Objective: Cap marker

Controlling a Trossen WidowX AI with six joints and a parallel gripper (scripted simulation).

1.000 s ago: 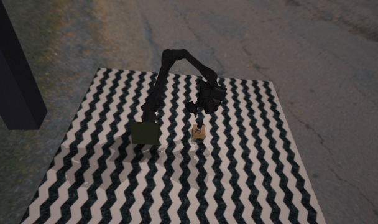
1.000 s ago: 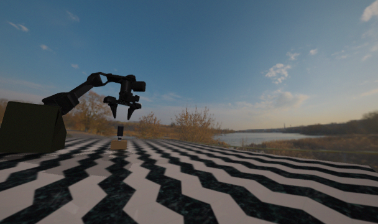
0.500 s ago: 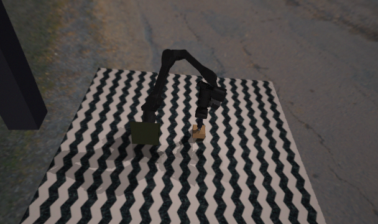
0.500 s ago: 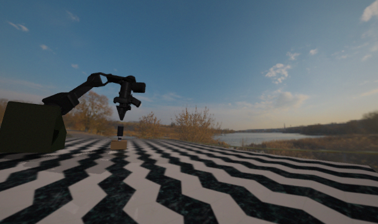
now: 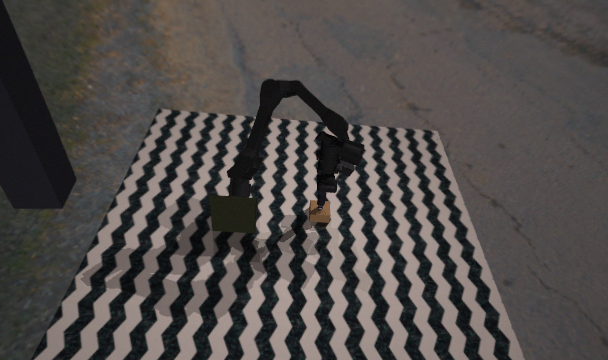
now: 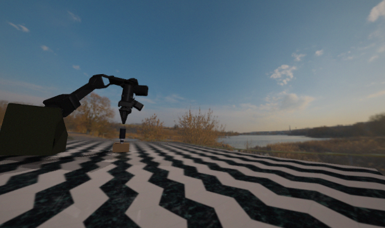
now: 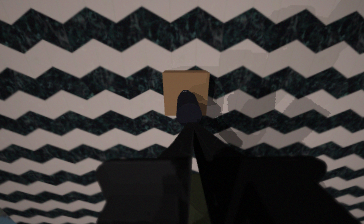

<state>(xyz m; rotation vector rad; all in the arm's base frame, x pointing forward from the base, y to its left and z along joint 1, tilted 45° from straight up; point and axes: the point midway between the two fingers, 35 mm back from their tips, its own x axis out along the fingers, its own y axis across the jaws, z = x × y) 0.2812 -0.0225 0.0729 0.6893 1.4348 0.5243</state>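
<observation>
Right now the dark cap is 5 cm below my gripper tip. Also, from my gripper tip: holder block: 12 cm below.
</observation>
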